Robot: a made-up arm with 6 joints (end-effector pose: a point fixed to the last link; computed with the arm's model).
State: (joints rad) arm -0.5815 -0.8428 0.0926 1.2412 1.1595 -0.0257
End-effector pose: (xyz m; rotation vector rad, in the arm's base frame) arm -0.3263 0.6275 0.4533 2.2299 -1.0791 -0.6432
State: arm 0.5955 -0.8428 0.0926 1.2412 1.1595 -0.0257
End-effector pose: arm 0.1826 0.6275 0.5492 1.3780 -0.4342 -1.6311
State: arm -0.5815 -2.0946 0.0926 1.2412 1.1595 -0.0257
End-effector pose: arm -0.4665 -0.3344 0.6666 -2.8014 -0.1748 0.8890
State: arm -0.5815 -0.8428 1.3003 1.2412 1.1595 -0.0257
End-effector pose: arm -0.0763 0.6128 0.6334 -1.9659 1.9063 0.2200
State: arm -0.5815 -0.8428 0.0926 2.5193 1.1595 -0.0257
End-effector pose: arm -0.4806 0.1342 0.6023 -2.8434 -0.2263 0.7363
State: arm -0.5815 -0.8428 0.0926 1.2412 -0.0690 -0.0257
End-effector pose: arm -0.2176 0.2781 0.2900 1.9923 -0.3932 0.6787
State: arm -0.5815 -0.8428 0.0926 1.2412 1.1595 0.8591
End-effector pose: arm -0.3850 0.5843 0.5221 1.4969 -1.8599 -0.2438
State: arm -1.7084 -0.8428 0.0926 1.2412 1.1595 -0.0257
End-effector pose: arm -0.4411 0.6275 -0.0315 2.5766 -1.5282 0.7483
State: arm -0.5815 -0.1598 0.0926 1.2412 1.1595 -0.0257
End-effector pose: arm -0.0321 0.8194 0.0057 1.5553 -1.4807 -0.4101
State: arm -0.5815 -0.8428 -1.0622 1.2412 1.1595 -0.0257
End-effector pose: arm -0.5323 0.4285 0.5301 1.5528 -0.0088 -0.7178
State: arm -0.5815 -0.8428 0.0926 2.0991 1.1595 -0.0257
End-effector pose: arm -0.4730 0.3218 0.6137 2.9608 -0.2707 -0.7932
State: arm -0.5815 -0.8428 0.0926 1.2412 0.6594 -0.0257
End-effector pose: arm -0.3311 0.4898 0.3503 2.2089 -0.8128 -0.0749
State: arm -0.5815 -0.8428 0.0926 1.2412 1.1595 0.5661
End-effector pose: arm -0.3608 0.5899 0.4986 1.7673 -1.6353 -0.3806
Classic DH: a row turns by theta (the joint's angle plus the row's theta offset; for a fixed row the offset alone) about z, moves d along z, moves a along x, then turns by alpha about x. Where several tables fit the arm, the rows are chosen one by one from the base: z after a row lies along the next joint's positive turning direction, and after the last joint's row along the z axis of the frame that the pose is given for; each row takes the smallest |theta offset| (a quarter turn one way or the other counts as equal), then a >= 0, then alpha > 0; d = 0 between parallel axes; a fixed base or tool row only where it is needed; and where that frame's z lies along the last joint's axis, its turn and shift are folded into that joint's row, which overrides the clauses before.
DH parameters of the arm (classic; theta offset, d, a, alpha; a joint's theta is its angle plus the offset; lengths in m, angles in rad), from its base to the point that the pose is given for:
base (fixed): 0 0.12 0 -1.5708
joint 1: 1.5708 -0.03 0.08 -1.5708
joint 2: 0 -0.05 -0.1 -1.5708
joint 3: 0 -0.41 0.08 -1.5708
joint 4: 0 0.13 0.26 1.5708
joint 5: -1.5708 -0.05 0.4 1.5708
joint 6: -0.3488 0 -0.117 0
tool (fixed): -2.7928 0.19 0 0

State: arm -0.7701 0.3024 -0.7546 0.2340 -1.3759 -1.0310
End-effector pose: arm 0.3283 0.2592 0.1555 -0.5522 1.3009 -1.0249
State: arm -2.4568 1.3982 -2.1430 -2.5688 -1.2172 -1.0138
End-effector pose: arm 0.5402 0.1105 0.4713 2.0057 -1.3765 1.8838
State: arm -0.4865 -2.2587 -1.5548 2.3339 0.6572 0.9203
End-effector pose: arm 0.1605 -0.6289 0.3542 2.6427 1.6255 -0.2253
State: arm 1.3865 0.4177 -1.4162 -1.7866 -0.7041 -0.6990
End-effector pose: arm -0.1992 0.4896 0.0859 2.0221 -1.0580 -2.0483
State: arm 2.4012 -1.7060 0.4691 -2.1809 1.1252 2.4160
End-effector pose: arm -0.0075 -0.1179 0.4573 1.6621 1.1968 2.3744
